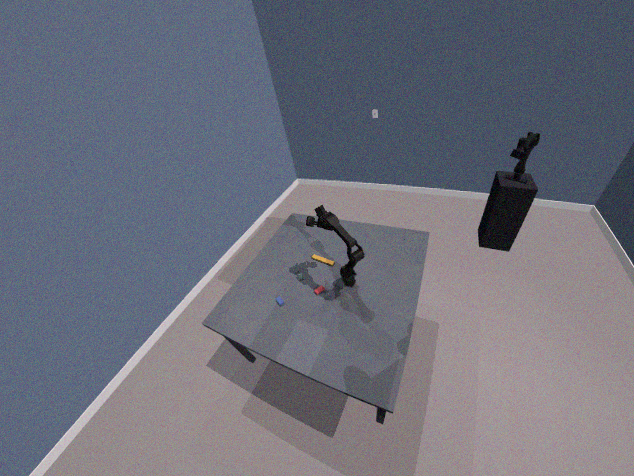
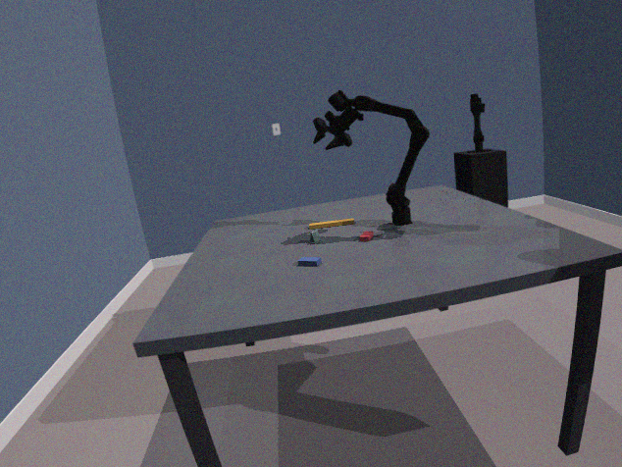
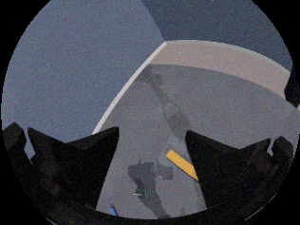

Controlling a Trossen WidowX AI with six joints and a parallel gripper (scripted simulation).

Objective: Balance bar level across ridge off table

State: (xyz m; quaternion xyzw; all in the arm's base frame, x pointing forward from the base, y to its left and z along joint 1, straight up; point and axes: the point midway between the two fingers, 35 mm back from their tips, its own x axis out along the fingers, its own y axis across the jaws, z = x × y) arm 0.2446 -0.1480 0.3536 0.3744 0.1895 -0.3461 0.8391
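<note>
The yellow bar lies 330 mm below my gripper tip and 30 mm to the left of it. Also, from my gripper tip: red block 330 mm below, 290 mm to the left, 90 mm behind; then blue block 460 mm to the left, 330 mm below, 130 mm ahead.
</note>
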